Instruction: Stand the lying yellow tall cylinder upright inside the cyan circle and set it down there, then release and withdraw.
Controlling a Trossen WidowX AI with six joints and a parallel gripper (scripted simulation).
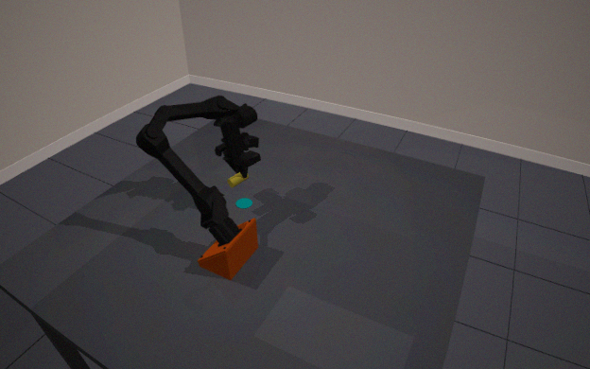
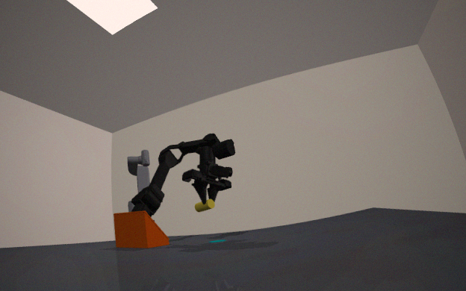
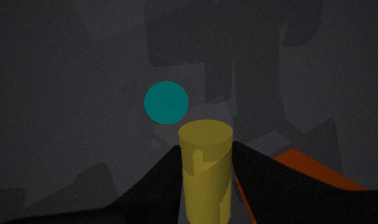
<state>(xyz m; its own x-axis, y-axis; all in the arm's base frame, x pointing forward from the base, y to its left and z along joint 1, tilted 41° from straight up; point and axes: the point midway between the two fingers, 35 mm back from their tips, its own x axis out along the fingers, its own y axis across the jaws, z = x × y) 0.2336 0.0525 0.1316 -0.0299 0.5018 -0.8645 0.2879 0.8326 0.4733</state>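
My gripper tip is now 1 cm short of the cyan circle, 1 cm to the right of it and 13 cm above it. Round my gripper tip: yellow tall cylinder (2 cm behind, 1 cm to the left).
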